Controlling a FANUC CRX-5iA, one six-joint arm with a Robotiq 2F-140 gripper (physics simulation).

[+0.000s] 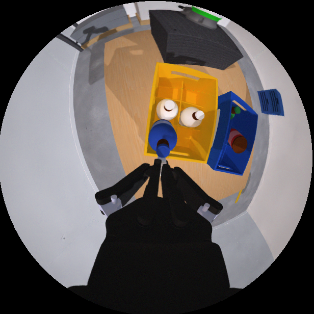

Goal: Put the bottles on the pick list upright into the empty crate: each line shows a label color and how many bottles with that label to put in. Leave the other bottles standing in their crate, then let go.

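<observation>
My gripper [160, 157] is shut with nothing between its fingers. Its tips are close beside the blue cap of a blue bottle [162, 134], at the near left of the yellow crate [212, 90]. Whether they touch the cap is hard to tell. Two white bottles [166, 109] [191, 117] with white caps stand upright in the crate's middle row. The blue crate [212, 154] to the right holds a red-labelled bottle [238, 141] and a small green item [236, 111], partly hidden by the wall. A blue panel with dark lines [271, 102] lies at the far right; its text is unreadable.
Both crates are on the wooden table [122, 75], side by side. A large dark block [195, 45] stands behind the yellow crate, with a green-and-grey round thing [206, 16] above it. A thin yellow strip [239, 195] lies at the near right.
</observation>
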